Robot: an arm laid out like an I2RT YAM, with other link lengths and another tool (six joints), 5 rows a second.
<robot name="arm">
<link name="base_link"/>
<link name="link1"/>
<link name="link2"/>
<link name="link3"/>
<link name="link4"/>
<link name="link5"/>
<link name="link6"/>
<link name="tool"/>
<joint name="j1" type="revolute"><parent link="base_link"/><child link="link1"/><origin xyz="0.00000 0.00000 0.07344" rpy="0.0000 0.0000 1.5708"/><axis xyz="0 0 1"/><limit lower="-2.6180" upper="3.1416"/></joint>
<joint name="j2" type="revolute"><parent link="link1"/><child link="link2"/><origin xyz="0.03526 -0.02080 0.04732" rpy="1.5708 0.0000 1.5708"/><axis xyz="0 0 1"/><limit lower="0.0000" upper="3.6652"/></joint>
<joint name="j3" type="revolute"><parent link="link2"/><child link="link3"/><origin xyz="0.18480 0.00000 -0.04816" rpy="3.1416 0.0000 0.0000"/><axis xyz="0 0 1"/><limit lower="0.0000" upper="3.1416"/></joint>
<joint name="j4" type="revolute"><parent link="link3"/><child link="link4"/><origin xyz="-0.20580 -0.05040 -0.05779" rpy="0.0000 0.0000 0.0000"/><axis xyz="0 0 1"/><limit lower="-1.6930" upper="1.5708"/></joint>
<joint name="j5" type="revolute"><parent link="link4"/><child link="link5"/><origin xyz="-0.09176 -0.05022 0.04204" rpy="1.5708 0.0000 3.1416"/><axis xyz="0 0 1"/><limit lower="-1.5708" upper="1.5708"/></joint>
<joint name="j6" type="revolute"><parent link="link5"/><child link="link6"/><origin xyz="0.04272 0.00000 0.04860" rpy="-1.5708 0.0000 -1.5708"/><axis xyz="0 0 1"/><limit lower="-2.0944" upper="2.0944"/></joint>
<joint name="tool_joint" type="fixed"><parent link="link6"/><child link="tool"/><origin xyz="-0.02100 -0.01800 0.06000" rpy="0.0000 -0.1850 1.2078"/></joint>
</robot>
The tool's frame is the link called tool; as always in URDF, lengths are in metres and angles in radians.
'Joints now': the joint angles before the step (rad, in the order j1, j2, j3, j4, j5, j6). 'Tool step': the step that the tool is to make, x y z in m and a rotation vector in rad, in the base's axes. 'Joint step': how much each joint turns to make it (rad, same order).
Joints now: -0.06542 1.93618 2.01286 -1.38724 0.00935 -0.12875
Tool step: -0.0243 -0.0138 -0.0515 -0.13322 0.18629 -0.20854
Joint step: -0.00241 0.05253 -0.18522 0.04208 0.17699 0.18032
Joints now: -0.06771 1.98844 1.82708 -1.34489 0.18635 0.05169
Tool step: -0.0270 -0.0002 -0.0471 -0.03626 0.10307 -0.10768
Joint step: 0.00004 0.00237 -0.23622 0.11537 0.04349 0.10991
